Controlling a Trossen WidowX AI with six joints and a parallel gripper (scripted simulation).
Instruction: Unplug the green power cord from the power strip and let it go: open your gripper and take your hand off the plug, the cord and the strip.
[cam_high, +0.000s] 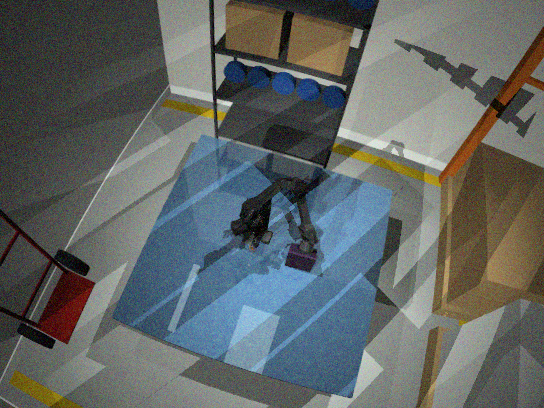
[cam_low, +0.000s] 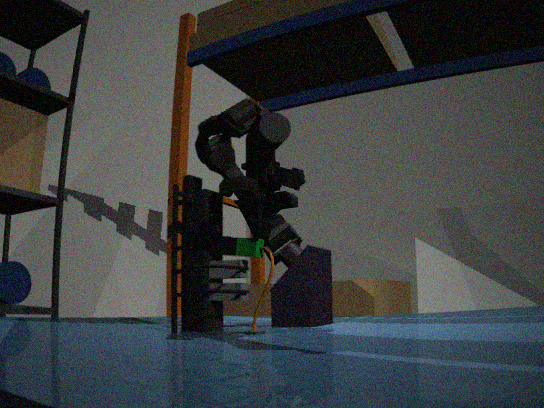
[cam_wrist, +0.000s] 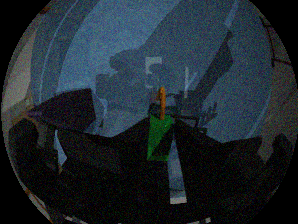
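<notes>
Now: the green plug 4 cm to the right of my gripper tip.
</notes>
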